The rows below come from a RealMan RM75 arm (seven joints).
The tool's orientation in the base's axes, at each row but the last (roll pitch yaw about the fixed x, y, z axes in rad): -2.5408, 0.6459, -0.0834; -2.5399, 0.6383, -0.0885; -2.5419, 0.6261, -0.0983; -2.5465, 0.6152, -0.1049; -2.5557, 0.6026, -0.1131; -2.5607, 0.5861, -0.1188; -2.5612, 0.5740, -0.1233; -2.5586, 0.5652, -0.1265; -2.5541, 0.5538, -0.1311; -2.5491, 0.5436, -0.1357
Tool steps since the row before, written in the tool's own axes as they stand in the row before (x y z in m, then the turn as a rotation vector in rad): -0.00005, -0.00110, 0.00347, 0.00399, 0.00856, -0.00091; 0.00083, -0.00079, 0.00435, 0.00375, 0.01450, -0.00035; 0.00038, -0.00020, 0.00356, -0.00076, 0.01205, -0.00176; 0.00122, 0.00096, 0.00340, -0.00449, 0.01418, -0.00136; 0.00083, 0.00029, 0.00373, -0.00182, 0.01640, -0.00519; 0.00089, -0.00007, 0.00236, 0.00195, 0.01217, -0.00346; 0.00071, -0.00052, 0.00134, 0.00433, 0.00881, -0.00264; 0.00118, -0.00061, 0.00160, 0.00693, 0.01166, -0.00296; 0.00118, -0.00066, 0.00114, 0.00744, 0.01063, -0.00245; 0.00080, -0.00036, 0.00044, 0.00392, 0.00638, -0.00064
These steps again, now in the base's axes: -0.00114, 0.00297, -0.00176, 0.00009, -0.00761, -0.00567; -0.00092, 0.00321, -0.00302, -0.00277, -0.01195, -0.00859; -0.00113, 0.00230, -0.00251, -0.00481, -0.01052, -0.00389; -0.00082, 0.00120, -0.00344, -0.00887, -0.01164, -0.00298; -0.00096, 0.00194, -0.00316, -0.00603, -0.01596, -0.00288; -0.00017, 0.00138, -0.00210, -0.00190, -0.01193, -0.00423; 0.00029, 0.00114, -0.00109, 0.00111, -0.00902, -0.00455; 0.00063, 0.00132, -0.00148, 0.00227, -0.01174, -0.00705; 0.00085, 0.00108, -0.00112, 0.00293, -0.01068, -0.00719; 0.00067, 0.00046, -0.00055, 0.00101, -0.00584, -0.00462
